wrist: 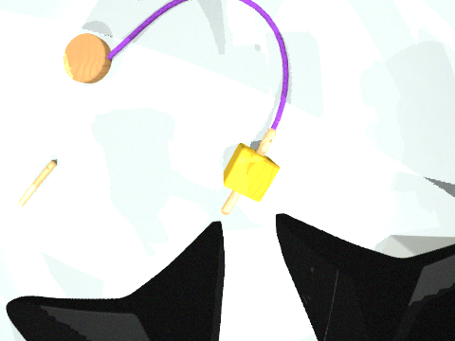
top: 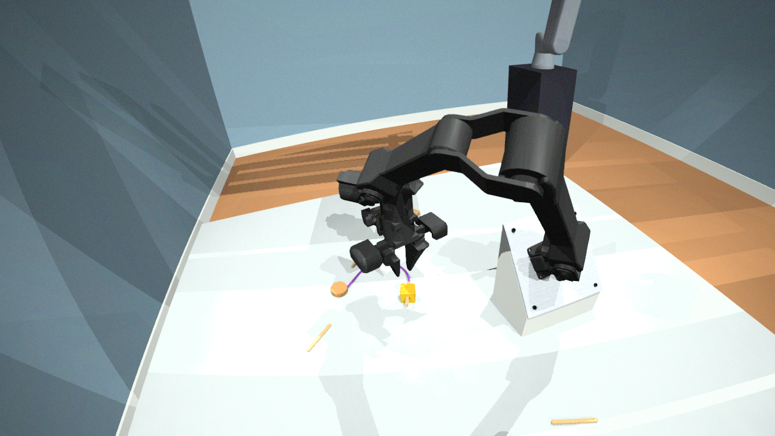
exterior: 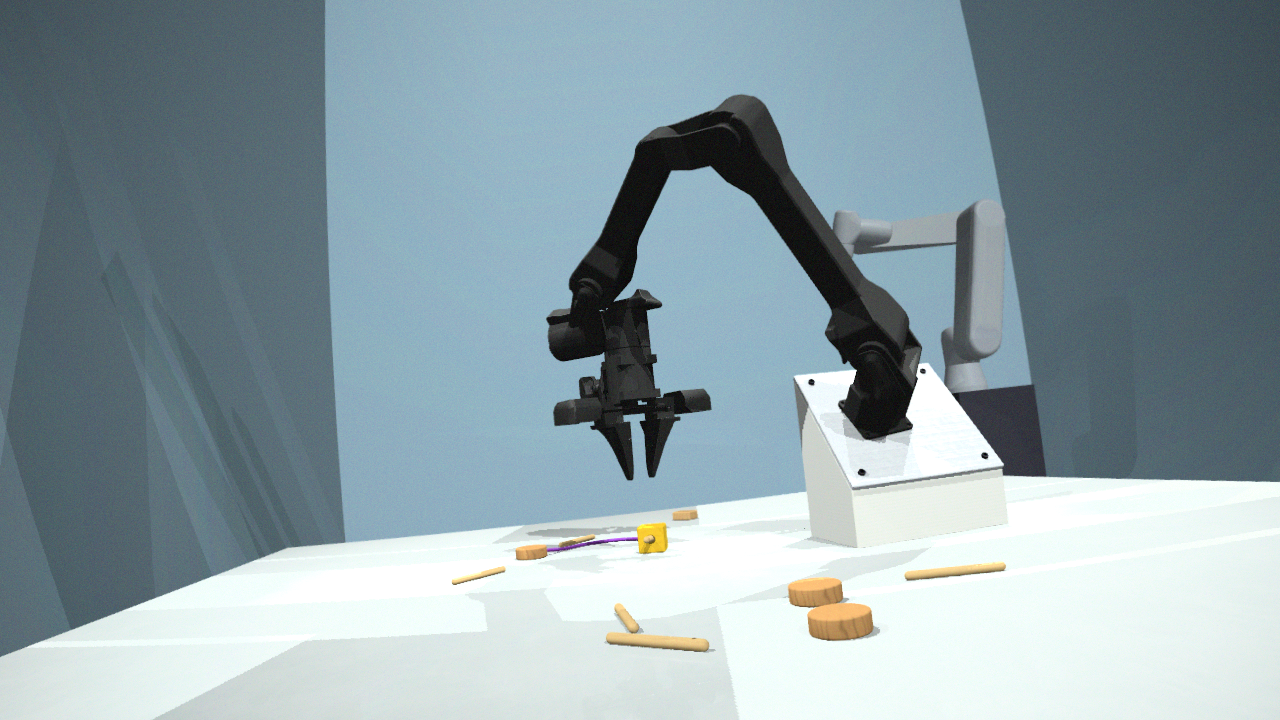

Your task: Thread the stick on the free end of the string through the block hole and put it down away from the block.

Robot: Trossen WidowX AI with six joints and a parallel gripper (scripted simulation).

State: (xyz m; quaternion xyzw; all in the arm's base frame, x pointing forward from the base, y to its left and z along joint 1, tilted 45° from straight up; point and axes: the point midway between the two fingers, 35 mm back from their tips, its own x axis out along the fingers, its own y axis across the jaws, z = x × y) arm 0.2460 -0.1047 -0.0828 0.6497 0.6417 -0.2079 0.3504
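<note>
The yellow block lies 70 mm below my gripper tip, 10 mm to the right of it and 10 mm behind it. The rest, counted from my gripper tip: small wooden piece (310 mm to the right, 150 mm behind, 80 mm below); round wooden button (130 mm ahead, 90 mm to the right, 80 mm below).
</note>
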